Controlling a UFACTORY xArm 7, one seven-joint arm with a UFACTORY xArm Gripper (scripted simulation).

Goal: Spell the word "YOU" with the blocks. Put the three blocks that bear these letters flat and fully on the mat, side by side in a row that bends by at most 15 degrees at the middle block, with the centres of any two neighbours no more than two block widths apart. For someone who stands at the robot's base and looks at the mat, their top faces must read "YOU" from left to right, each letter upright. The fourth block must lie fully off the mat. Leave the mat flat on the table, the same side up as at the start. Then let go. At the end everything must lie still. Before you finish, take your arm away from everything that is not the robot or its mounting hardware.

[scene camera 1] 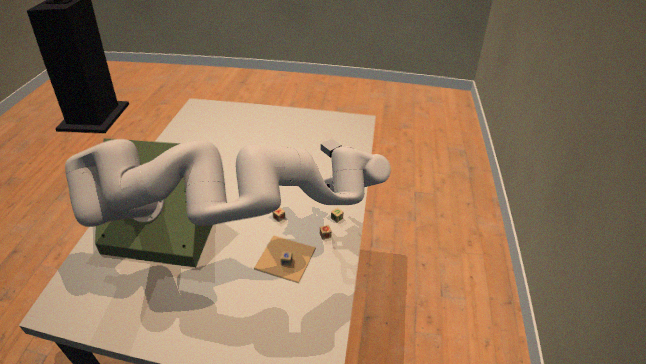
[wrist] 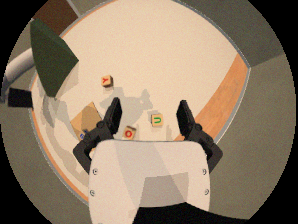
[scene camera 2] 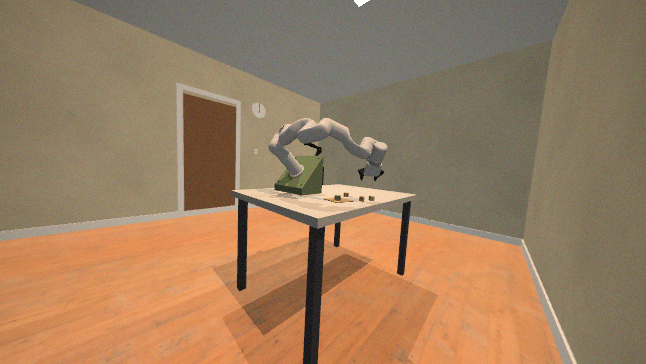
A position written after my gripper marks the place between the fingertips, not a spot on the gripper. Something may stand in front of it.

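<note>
My gripper point(wrist: 149, 105) is visible. Also visible to me: a tan mat point(scene camera 1: 269, 262).
</note>
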